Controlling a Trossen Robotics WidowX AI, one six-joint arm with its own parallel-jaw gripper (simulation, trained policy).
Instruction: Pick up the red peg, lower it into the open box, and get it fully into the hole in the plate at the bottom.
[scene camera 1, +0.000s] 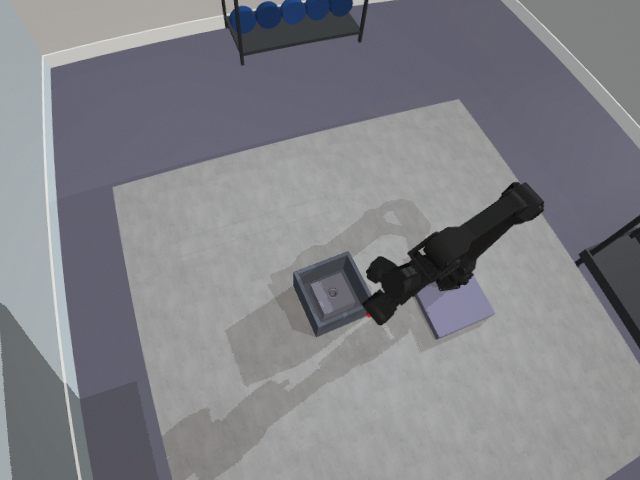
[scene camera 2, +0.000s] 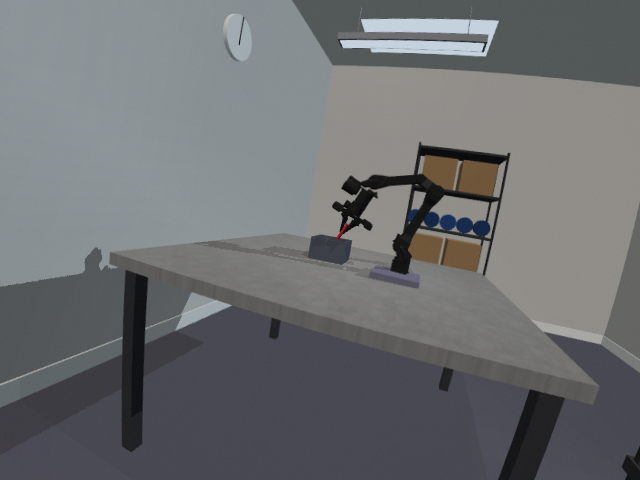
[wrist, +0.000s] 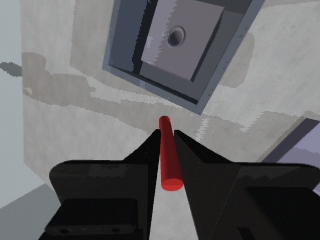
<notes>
I see my gripper (scene camera 1: 375, 308), a red peg (wrist: 171, 179), a box (scene camera 1: 343, 263) and a plate (scene camera 1: 332, 296).
The box is seen too in scene camera 2 (scene camera 2: 322, 247). My gripper also shows in the wrist view (wrist: 166, 133). Scene camera 2 does not show the plate, which is hidden by the box.
</notes>
